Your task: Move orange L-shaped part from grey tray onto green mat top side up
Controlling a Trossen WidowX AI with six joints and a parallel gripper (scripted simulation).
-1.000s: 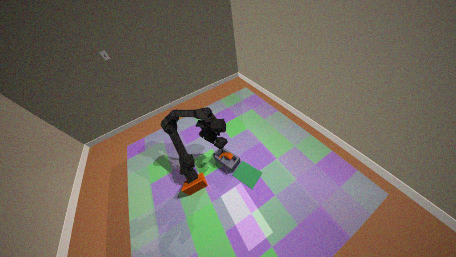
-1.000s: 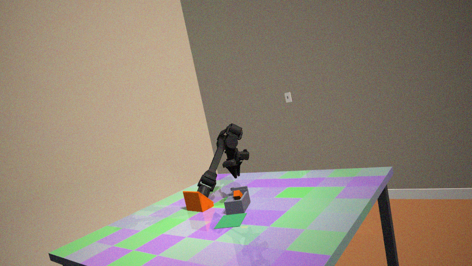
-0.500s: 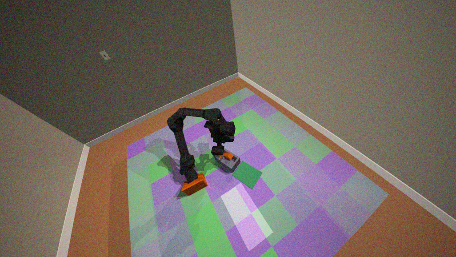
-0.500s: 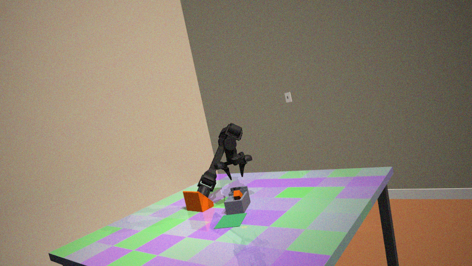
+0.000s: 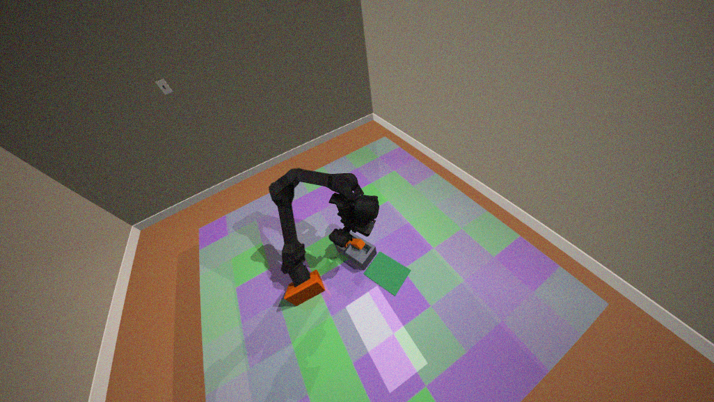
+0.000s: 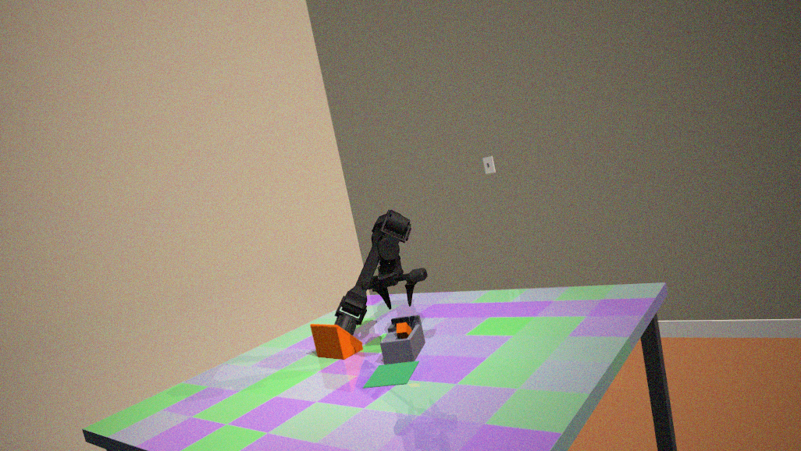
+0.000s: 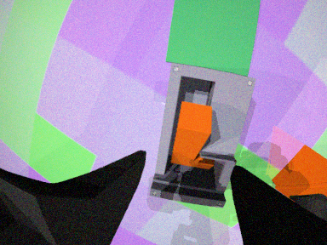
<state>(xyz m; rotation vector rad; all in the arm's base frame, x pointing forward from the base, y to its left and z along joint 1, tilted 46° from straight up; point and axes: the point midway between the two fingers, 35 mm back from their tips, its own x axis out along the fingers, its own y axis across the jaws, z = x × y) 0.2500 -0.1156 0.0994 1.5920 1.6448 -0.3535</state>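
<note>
Now: gripper tip 30 mm past the orange L-shaped part, 30 mm to the right of it and 100 mm above it. Also, from my gripper tip: green mat (30 mm ahead, 140 mm to the right, 160 mm below); tray (20 mm behind, 160 mm below).
</note>
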